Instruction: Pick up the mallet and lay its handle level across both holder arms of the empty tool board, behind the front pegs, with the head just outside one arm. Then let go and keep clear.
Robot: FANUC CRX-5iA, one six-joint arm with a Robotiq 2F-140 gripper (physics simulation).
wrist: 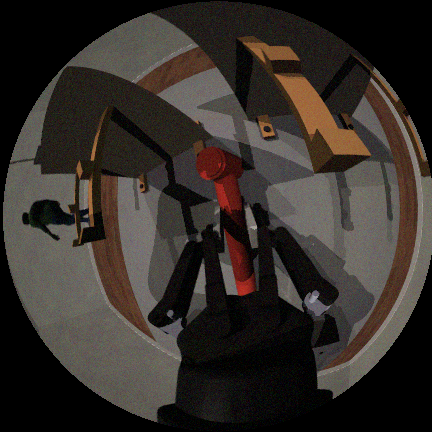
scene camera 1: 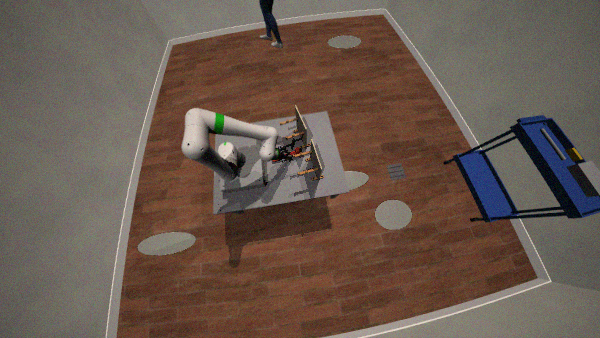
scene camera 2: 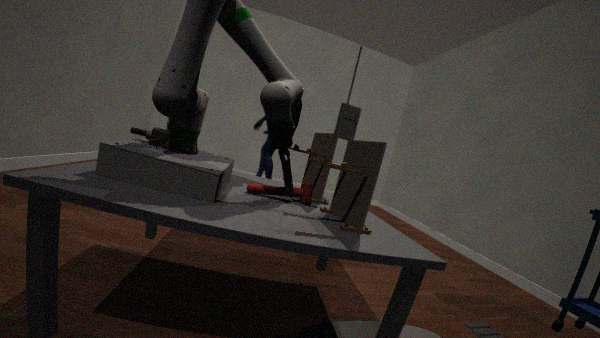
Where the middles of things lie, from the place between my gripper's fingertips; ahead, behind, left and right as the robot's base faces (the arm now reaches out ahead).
I see the red mallet (wrist: 223, 167) 3 cm behind my hand and 1 cm to the left of it.
